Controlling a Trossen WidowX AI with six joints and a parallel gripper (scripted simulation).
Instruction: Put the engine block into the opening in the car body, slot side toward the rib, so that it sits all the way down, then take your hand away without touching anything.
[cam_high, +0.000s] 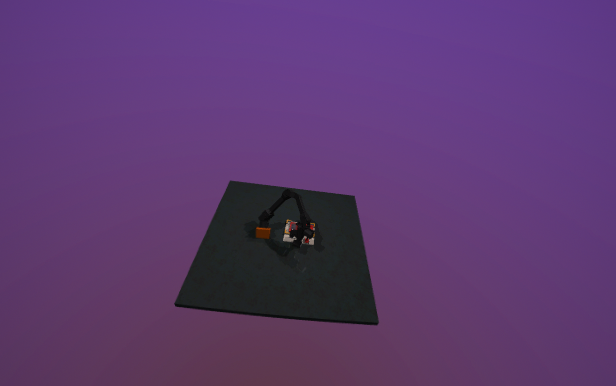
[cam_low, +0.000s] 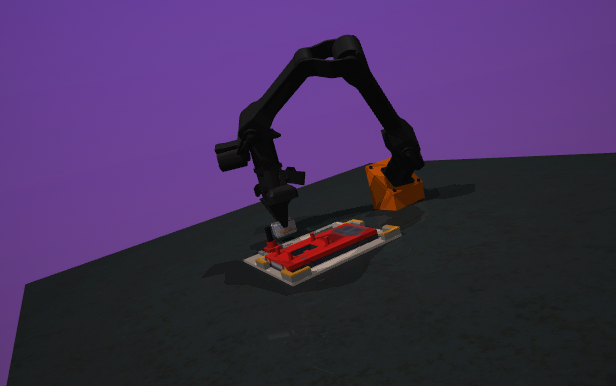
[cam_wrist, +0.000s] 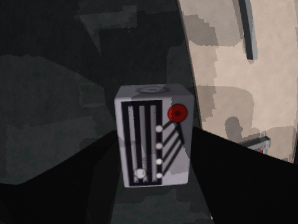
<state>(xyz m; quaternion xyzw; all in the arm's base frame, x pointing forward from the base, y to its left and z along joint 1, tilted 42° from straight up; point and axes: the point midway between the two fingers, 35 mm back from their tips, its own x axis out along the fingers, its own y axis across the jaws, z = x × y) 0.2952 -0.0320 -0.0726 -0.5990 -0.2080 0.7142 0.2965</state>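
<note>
Right now the cream base plate is 160 mm to the left of my gripper tip and 20 mm below it. From my gripper tip the other things lie so: engine block: 10 mm below; dark upright peg: 70 mm to the left, 60 mm ahead.
</note>
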